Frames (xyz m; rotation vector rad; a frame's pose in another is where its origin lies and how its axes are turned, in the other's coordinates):
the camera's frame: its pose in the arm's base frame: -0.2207 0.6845 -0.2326 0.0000 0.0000 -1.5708
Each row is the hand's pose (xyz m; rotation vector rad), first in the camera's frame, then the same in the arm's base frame.
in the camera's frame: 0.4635 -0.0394 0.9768 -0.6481 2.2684 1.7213
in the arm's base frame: -0.2601 0.2210 0.7442 0.9462 1.7031 0.8157
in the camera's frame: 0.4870 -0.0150 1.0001 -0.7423 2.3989 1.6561
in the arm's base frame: -0.2357 0.1975 0.7675 0.9670 1.8336 0.8493
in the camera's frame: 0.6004 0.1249 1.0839 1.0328 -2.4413 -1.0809
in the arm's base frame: -0.0958 0.0841 0.8513 0.9810 2.4197 1.0327
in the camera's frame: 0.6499 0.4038 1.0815 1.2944 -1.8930 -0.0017
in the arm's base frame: 0.1831 0.0346 0.8489 -0.4486 -2.3889 -0.7775
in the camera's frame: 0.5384 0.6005 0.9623 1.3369 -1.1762 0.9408
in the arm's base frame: 0.3798 0.1461 0.7297 0.1080 -1.6895 -0.2236
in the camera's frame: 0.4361 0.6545 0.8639 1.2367 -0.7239 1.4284
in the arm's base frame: 0.4338 0.2484 0.6313 0.3261 -1.2467 0.1032
